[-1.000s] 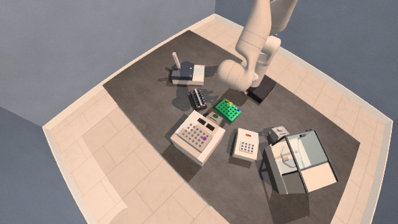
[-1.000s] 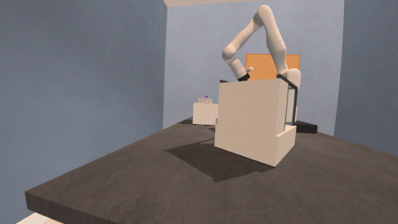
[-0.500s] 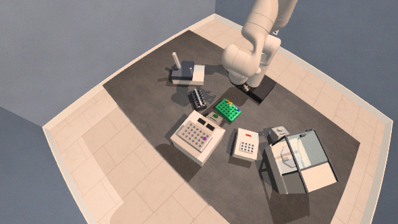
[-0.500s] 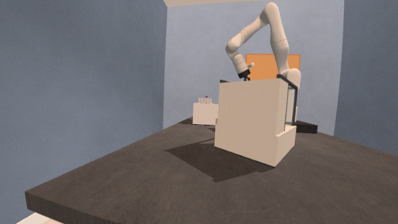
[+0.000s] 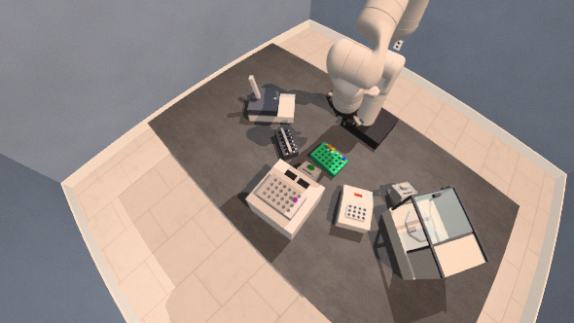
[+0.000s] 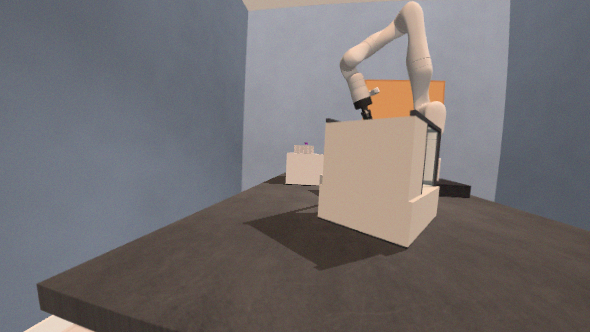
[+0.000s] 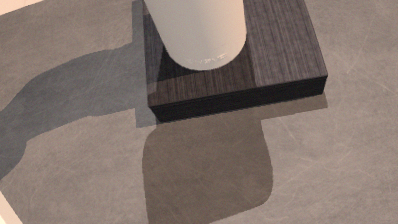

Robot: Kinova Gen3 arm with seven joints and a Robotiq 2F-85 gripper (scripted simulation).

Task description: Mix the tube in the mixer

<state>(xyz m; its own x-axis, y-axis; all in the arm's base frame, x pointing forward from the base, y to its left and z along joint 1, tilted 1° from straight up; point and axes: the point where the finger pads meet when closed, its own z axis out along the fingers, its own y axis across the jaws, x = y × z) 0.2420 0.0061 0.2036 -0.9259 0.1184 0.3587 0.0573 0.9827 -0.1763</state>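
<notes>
Right now the orange-capped tube is 22 cm below my hand, 2 cm to the right of it and 1 cm behind it. Also, from my hand: green tube rack: 24 cm below, 2 cm ahead, 1 cm to the left; blue-capped tube: 22 cm below, 6 cm to the left, 1 cm behind; green start key: 18 cm below, 12 cm ahead.
</notes>
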